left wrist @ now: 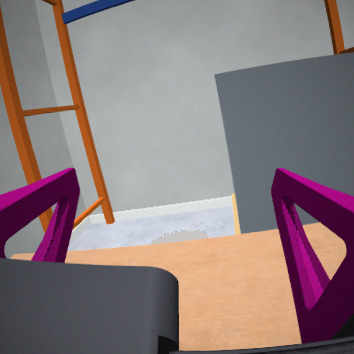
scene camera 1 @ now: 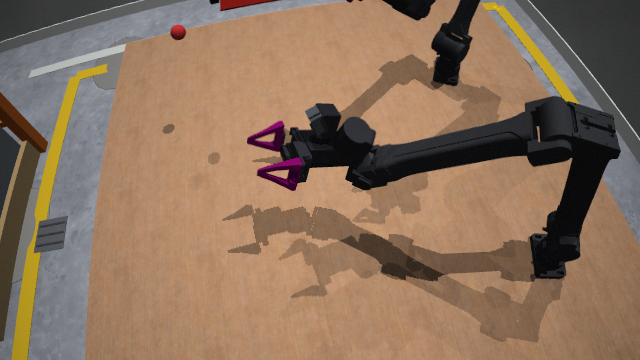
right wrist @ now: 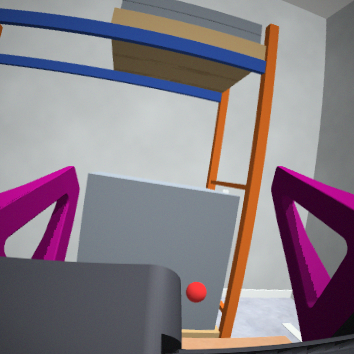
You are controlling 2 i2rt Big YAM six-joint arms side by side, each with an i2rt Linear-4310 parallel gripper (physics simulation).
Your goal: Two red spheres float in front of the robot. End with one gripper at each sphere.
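Pixels of known places: left gripper, between the fingertips: (left wrist: 174, 178) (scene camera 1: 252, 155); right gripper, between the fingertips: (right wrist: 174, 177); left arm's base, origin of its link: (scene camera 1: 546, 256); right arm's base, origin of its link: (scene camera 1: 446, 72).
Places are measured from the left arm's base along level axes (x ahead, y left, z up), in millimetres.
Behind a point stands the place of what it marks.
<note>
One red sphere (scene camera 1: 178, 32) @(x 991, y -375, z 361 mm) floats at the upper left in scene camera 1. A red sphere (right wrist: 196, 292) @(x 982, y -390, z 358 mm) shows in the right wrist view, low and right of centre, beyond the fingers and below fingertip level. I cannot tell whether these are the same sphere. No sphere shows in the left wrist view. My left gripper (scene camera 1: 253, 156) @(x 728, y -39, z 322 mm) (left wrist: 174, 178) @(x 728, y -39, z 322 mm) is open and empty above the table, well apart from the sphere in scene camera 1. My right gripper (right wrist: 174, 177) @(x 607, y -357, z 565 mm) is open and empty; in scene camera 1 it is almost wholly cut off by the top edge.
Both arms stand on a wooden table top (scene camera 1: 165, 260) @(x 1012, y 93, z 0 mm) with round shadows on it. An orange rack post (left wrist: 85, 130) (right wrist: 261, 125) and a grey panel (left wrist: 285, 140) (right wrist: 150, 240) stand beyond the table. A blue rack beam (right wrist: 165, 45) crosses high in the right wrist view.
</note>
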